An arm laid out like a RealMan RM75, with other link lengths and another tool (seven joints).
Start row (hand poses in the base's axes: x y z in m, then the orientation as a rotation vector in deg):
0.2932 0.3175 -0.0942 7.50 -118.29 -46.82
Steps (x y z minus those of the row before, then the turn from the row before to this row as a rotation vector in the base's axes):
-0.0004 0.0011 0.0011 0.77 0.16 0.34
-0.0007 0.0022 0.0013 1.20 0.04 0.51
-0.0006 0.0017 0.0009 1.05 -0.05 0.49
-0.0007 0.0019 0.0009 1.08 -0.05 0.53
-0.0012 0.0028 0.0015 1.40 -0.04 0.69
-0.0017 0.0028 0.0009 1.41 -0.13 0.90
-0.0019 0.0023 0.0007 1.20 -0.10 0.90
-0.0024 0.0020 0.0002 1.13 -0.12 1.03
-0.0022 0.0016 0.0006 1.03 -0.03 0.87
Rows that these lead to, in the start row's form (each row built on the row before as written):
0.2928 0.3186 -0.0931 8.20 -117.77 -47.40
0.2921 0.3208 -0.0918 9.36 -117.15 -48.33
0.2915 0.3225 -0.0909 10.46 -116.66 -49.12
0.2908 0.3244 -0.0900 11.61 -116.14 -49.91
0.2896 0.3272 -0.0885 13.10 -115.43 -50.92
0.2879 0.3300 -0.0876 14.84 -114.72 -51.80
0.2860 0.3323 -0.0869 16.44 -114.05 -52.46
0.2836 0.3343 -0.0867 18.14 -113.38 -52.96
0.2814 0.3359 -0.0861 19.57 -112.70 -53.45

